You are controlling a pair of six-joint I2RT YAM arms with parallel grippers.
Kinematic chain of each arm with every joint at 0, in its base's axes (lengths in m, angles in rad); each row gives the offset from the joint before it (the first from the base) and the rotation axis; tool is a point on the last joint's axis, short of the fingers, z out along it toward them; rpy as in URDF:
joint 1: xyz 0 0 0.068 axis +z
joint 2: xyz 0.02 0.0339 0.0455 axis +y
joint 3: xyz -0.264 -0.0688 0 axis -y
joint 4: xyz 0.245 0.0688 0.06 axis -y
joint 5: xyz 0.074 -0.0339 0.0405 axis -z
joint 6: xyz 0.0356 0 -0.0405 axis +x
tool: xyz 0 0 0 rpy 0 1.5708 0
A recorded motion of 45 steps. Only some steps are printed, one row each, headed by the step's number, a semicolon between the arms.
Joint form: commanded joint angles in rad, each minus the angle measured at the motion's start. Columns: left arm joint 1, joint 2, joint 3, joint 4, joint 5, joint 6; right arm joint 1, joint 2, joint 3, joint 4, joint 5, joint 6.
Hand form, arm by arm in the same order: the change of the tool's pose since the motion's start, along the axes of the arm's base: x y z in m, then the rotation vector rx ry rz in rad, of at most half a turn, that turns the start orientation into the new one. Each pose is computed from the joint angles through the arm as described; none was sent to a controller.
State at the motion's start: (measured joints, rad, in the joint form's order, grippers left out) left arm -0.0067 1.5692 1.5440 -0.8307 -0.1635 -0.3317; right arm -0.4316 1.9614 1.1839 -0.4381 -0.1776 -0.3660
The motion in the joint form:
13: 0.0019 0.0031 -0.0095 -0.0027 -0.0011 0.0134; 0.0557 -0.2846 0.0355 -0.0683 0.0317 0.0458
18: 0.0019 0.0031 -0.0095 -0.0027 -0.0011 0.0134; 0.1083 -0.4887 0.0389 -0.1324 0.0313 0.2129
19: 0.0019 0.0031 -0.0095 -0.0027 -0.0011 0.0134; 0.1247 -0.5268 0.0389 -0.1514 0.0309 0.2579
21: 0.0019 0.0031 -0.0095 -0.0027 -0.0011 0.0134; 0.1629 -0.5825 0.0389 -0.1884 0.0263 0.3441
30: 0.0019 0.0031 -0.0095 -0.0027 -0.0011 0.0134; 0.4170 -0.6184 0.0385 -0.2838 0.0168 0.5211
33: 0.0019 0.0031 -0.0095 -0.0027 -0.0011 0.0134; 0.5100 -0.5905 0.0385 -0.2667 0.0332 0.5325
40: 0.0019 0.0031 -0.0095 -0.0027 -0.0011 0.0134; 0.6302 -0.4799 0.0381 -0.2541 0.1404 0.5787
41: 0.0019 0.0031 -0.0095 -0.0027 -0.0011 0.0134; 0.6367 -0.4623 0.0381 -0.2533 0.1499 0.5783
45: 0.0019 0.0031 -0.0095 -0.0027 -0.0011 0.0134; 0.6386 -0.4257 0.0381 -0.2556 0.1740 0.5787
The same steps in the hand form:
13: 0.0002 0.0007 -0.0042 0.0095 0.0174 -0.0074; -0.0098 0.0251 0.1057 -0.1026 -0.2219 0.0005
18: 0.0002 0.0007 -0.0042 0.0095 0.0174 -0.0074; -0.0375 0.0542 0.1676 -0.0541 -0.3647 -0.0892
19: 0.0002 0.0007 -0.0042 0.0095 0.0174 -0.0074; -0.0441 0.0618 0.1775 -0.0307 -0.3846 -0.1099
21: 0.0002 0.0007 -0.0042 0.0095 0.0174 -0.0074; -0.0542 0.0772 0.1906 0.0250 -0.4045 -0.1406
30: 0.0002 0.0007 -0.0042 0.0095 0.0174 -0.0074; -0.0598 0.1528 0.1930 0.1824 -0.3231 -0.0377
33: 0.0002 0.0007 -0.0042 0.0095 0.0174 -0.0074; -0.0541 0.1791 0.1868 0.1887 -0.3039 0.0348
40: 0.0002 0.0007 -0.0042 0.0095 0.0174 -0.0074; -0.0375 0.2141 0.1561 0.1239 -0.2072 0.0535
41: 0.0002 0.0007 -0.0042 0.0095 0.0174 -0.0074; -0.0349 0.2164 0.1509 0.1132 -0.1920 0.0551
45: 0.0002 0.0007 -0.0042 0.0095 0.0174 -0.0074; -0.0294 0.2173 0.1399 0.0856 -0.1579 0.0442

